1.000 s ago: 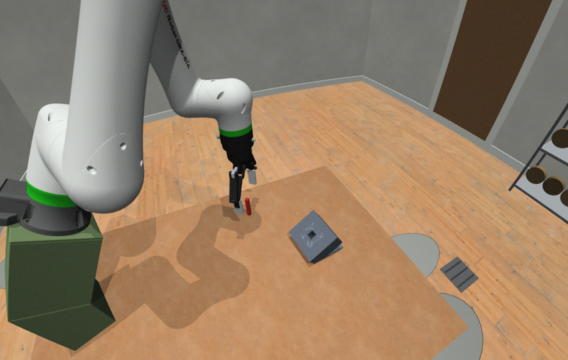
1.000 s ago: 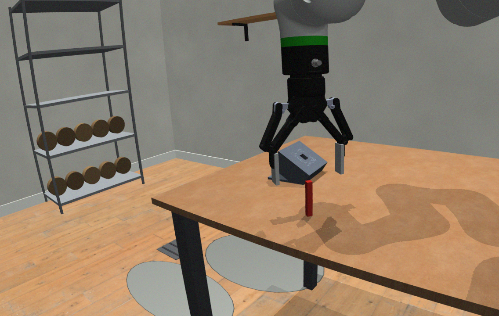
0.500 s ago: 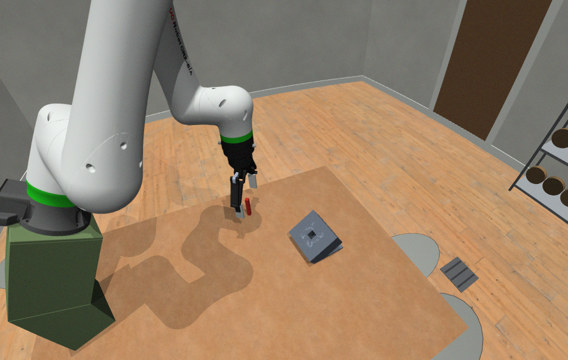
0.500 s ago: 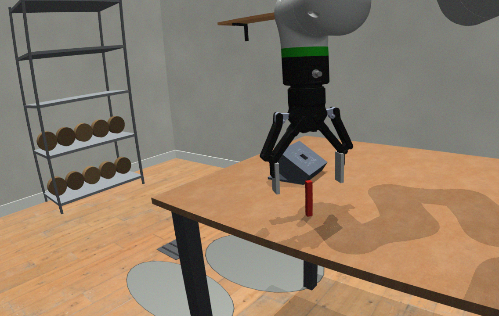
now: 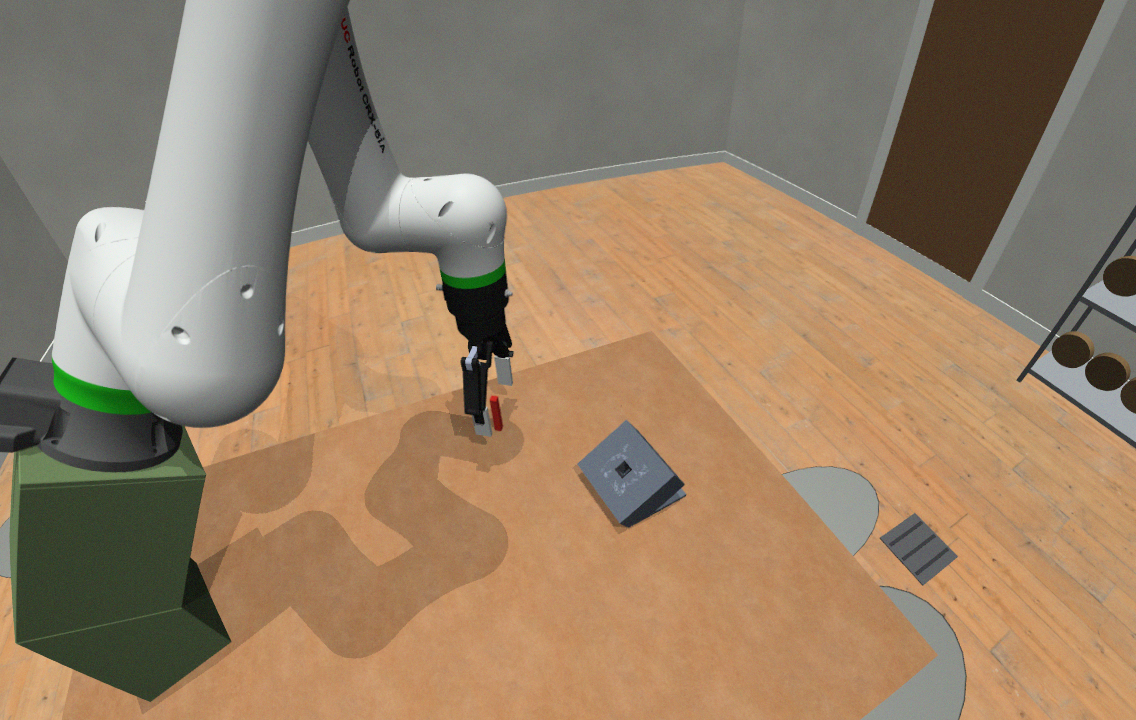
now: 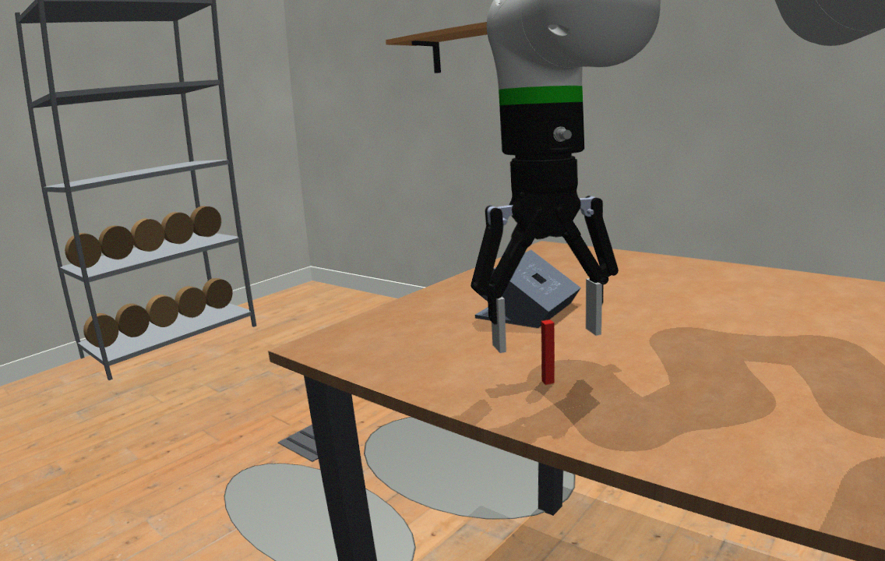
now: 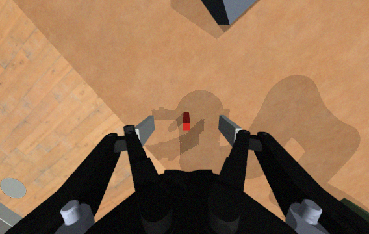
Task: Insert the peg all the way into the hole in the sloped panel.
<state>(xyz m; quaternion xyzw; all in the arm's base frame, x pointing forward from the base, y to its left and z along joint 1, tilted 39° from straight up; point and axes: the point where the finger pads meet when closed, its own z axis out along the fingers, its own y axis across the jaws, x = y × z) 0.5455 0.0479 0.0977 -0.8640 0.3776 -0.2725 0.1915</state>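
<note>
My gripper is now 30 mm above the red peg.
</note>
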